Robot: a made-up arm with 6 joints. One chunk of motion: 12 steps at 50 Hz.
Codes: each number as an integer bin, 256 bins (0 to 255) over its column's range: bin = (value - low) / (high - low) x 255, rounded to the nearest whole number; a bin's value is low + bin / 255 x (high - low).
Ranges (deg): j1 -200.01..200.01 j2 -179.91..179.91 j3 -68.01..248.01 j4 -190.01..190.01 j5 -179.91..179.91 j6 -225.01..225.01
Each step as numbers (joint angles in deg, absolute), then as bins.
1 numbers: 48.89 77.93 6.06 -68.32 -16.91 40.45
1 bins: 159 183 60 82 116 150
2 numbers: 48.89 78.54 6.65 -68.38 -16.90 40.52
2 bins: 159 183 60 82 116 150
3 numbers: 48.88 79.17 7.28 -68.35 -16.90 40.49
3 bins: 159 184 61 82 116 150
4 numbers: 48.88 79.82 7.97 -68.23 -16.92 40.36
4 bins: 159 184 61 82 116 150
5 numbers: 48.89 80.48 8.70 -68.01 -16.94 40.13
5 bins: 159 185 62 82 115 150
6 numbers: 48.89 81.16 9.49 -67.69 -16.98 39.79
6 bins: 159 185 63 82 115 150
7 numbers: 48.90 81.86 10.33 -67.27 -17.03 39.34
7 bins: 159 186 63 82 115 150
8 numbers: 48.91 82.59 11.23 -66.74 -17.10 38.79
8 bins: 159 186 64 83 115 149
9 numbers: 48.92 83.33 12.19 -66.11 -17.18 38.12
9 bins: 159 187 65 83 115 149
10 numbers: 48.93 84.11 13.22 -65.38 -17.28 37.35
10 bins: 159 187 66 84 115 149
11 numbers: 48.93 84.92 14.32 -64.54 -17.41 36.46
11 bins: 159 188 66 84 115 148
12 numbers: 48.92 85.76 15.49 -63.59 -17.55 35.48
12 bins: 159 188 67 85 115 148
